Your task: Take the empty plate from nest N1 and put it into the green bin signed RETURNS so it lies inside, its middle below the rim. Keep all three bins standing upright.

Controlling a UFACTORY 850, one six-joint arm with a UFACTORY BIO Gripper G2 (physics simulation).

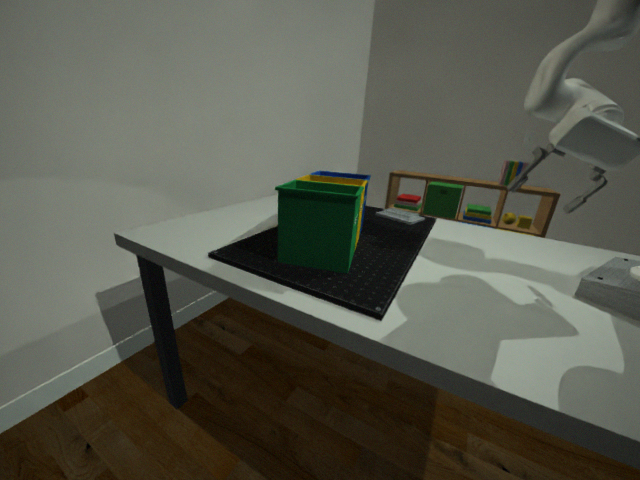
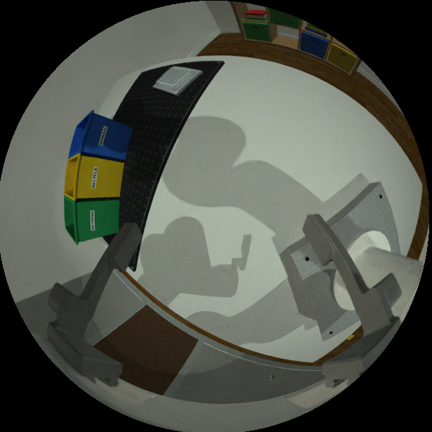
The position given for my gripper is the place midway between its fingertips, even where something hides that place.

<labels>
My gripper shows in image 1 (538, 201) and in image 2 (221, 226).
</labels>
